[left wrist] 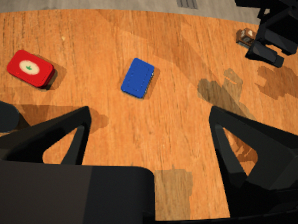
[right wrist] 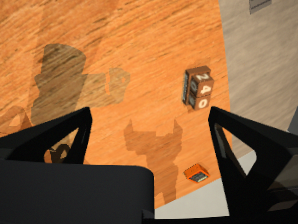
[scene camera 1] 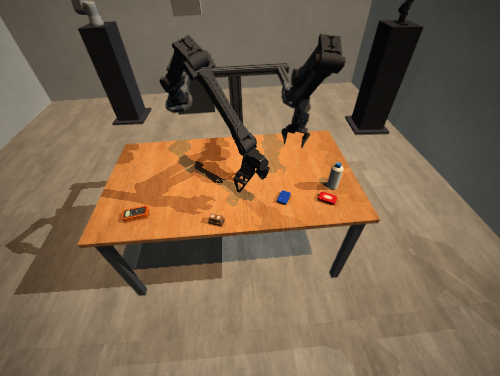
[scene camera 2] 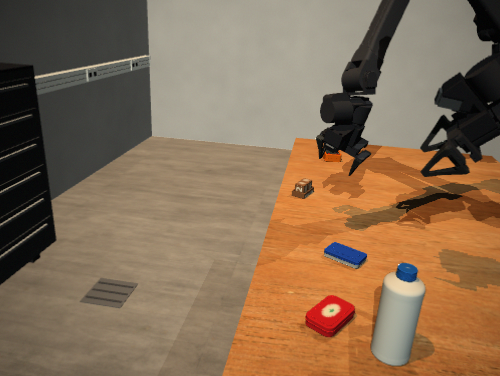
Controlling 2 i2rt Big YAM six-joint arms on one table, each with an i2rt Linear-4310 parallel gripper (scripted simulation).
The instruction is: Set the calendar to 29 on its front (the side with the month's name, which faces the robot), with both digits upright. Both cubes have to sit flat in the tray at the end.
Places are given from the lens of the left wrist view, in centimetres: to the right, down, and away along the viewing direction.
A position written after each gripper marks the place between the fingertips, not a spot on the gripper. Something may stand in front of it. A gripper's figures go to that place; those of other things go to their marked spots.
left gripper [left wrist: 150,112]: 0, 0, 13
red tin [left wrist: 33,70]: -25, -9, 34
